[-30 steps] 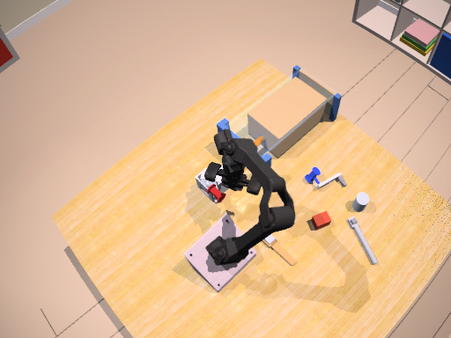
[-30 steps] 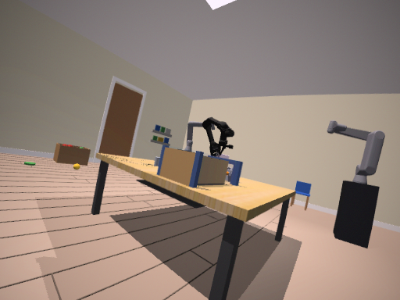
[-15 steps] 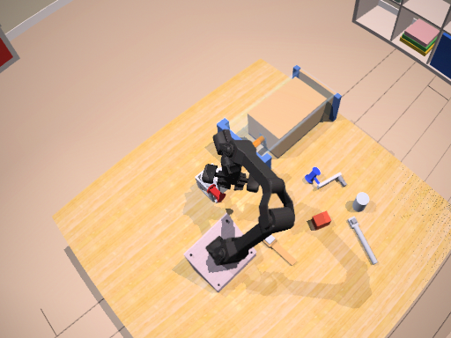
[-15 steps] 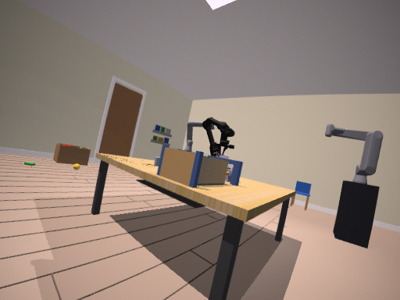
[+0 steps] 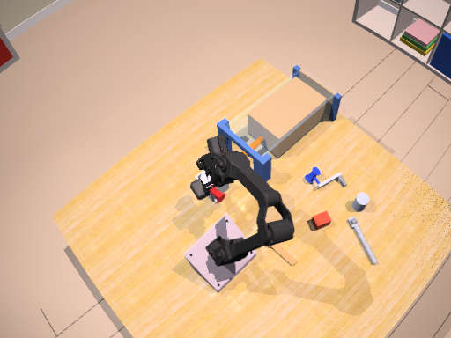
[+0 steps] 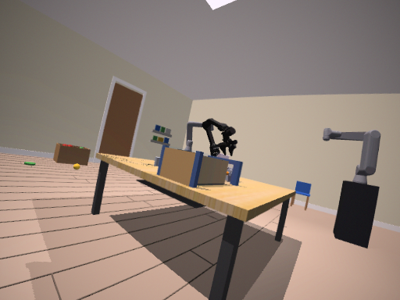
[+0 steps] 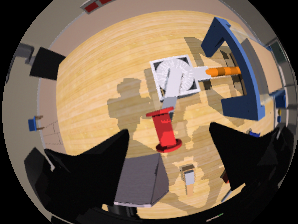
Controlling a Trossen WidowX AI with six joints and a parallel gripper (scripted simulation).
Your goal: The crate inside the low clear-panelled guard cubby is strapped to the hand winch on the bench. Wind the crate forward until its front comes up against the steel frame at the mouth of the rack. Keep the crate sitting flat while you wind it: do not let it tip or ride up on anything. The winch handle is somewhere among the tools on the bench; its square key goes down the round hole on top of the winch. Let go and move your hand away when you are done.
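The red knob is 10 mm behind my gripper tip, 10 mm to the right of it and 60 mm below it. Also, from my gripper tip: blue steel frame 200 mm ahead, 80 mm to the left, 90 mm below; then winch 20 mm ahead, 80 mm to the left, 160 mm below; then crank handle 10 mm ahead, 30 mm to the left, 90 mm below.
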